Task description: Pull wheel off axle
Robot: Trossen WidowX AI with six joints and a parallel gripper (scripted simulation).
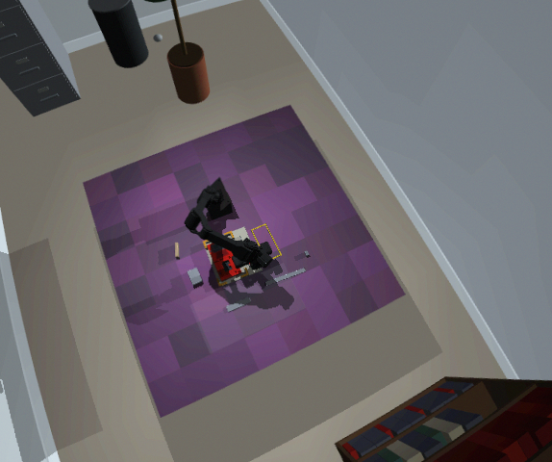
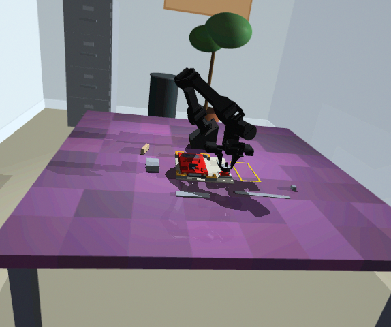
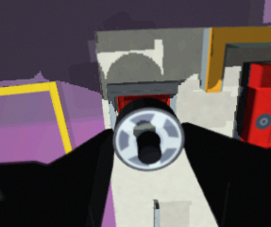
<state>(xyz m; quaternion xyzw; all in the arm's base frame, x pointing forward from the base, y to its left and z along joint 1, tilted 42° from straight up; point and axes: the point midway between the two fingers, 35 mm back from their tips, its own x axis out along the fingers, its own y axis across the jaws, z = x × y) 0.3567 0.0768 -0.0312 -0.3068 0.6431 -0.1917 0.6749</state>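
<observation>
Now: gripper tip right at the black wheel. The rest, counted from my gripper tip: long grey bar (140 mm to the left, 120 mm ahead, 40 mm below); then grey cube (270 mm to the left, 40 mm ahead, 30 mm below); then short grey bar (190 mm ahead, 120 mm to the right, 30 mm below).
</observation>
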